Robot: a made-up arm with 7 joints. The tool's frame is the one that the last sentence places.
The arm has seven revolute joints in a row. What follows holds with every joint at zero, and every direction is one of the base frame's. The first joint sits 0.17 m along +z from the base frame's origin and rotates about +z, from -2.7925 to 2.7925 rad. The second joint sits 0.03 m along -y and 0.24 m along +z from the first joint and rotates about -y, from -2.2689 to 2.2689 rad. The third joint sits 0.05 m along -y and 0.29 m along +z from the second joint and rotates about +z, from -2.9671 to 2.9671 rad. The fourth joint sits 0.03 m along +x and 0.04 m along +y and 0.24 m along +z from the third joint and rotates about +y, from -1.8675 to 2.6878 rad. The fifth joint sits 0.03 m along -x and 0.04 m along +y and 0.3 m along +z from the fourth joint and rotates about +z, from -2.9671 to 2.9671 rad. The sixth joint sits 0.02 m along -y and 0.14 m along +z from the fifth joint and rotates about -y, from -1.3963 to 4.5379 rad. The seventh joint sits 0.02 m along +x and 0.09 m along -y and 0.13 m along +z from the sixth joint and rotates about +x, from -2.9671 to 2.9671 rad. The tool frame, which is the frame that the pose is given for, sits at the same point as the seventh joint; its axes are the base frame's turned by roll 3.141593, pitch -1.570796 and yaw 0 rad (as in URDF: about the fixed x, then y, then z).
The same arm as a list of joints. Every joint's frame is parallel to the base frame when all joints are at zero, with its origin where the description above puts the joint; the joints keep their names.
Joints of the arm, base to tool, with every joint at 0 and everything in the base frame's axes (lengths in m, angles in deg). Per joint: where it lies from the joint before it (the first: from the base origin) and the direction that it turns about. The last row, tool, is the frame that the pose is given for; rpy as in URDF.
joint 1: xyz 0 0 0.17 axis +z
joint 2: xyz 0 -0.03 0.24 axis -y
joint 3: xyz 0 -0.05 0.29 axis +z
joint 4: xyz 0.03 0.04 0.24 axis +y
joint 5: xyz -0.03 0.04 0.3 axis +z
joint 6: xyz 0 -0.02 0.14 axis -y
joint 7: xyz 0.02 -0.09 0.13 axis +x
tool: xyz 0 0 0 rpy -180 -90 0
Joint limits (deg, base to tool): -160..160 -130..130 -170..170 -107..154 -170..170 -80..260 -170..170

